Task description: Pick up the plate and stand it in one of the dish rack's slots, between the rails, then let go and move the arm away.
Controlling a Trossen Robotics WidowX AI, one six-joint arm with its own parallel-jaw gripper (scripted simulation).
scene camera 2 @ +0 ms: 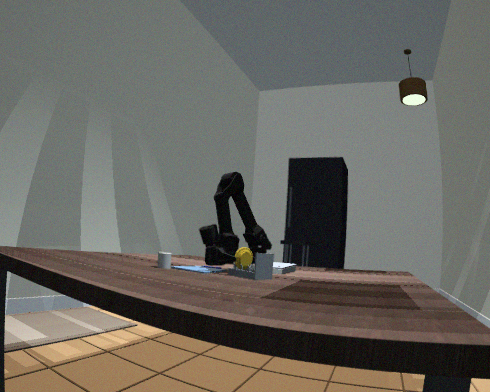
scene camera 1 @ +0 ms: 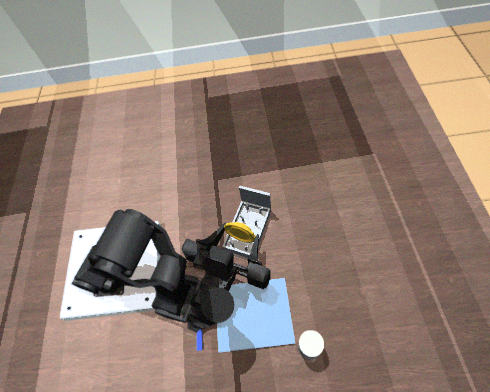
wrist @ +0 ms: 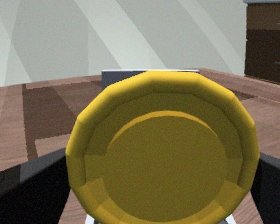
Scene:
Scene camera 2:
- gripper
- grey dish rack
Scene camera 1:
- gripper
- grey dish rack
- light blue mat
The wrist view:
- gripper
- yellow plate: held by the gripper

